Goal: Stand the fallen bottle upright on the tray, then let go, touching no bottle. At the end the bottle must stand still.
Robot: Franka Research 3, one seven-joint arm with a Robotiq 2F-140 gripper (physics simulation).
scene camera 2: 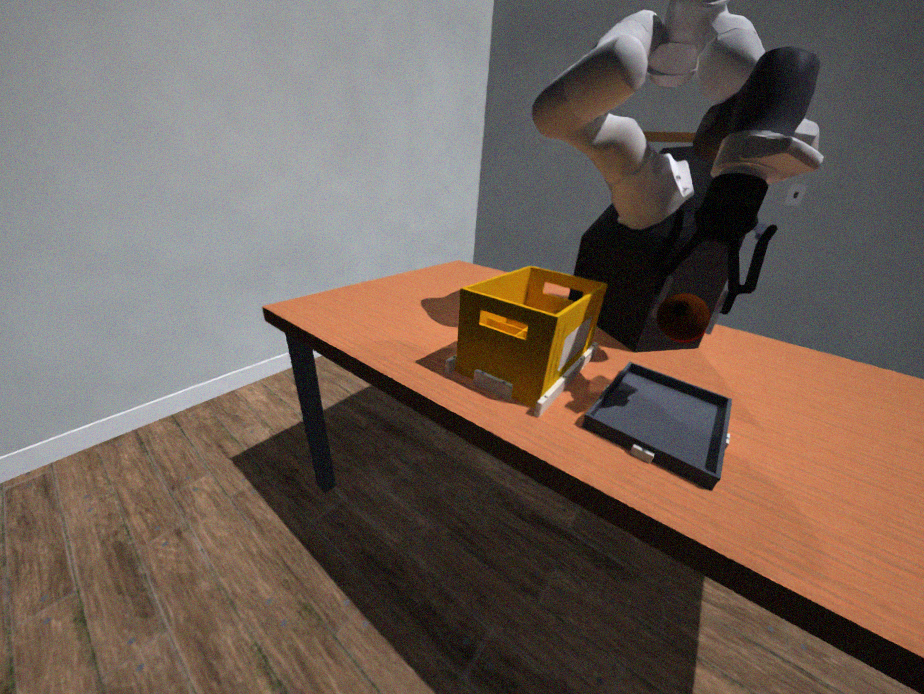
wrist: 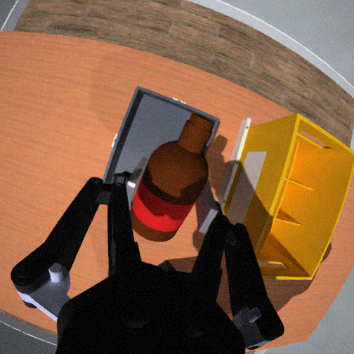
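The brown bottle [scene camera 2: 682,317] [wrist: 175,175] with a red label is held in the air, its neck toward the camera in the scene view and toward the tray's far corner in the wrist view. My gripper [scene camera 2: 690,313] [wrist: 172,178] is shut on its body, one finger on each side at the label. The bottle is tilted well away from upright. The dark grey tray [scene camera 2: 649,440] [wrist: 122,135] lies flat on the table, lower than the bottle; the bottle hides part of it in the wrist view. In the scene view the bottle appears behind and above the tray.
A yellow crate [scene camera 2: 507,351] [wrist: 272,185] with inner dividers stands beside the tray. White strips [scene camera 2: 549,395] [wrist: 239,160] lie along the crate's base. Small white blocks [scene camera 2: 642,452] [wrist: 115,140] touch the tray's outer sides. The orange wooden table [scene camera 2: 821,463] [wrist: 50,125] carries them all.
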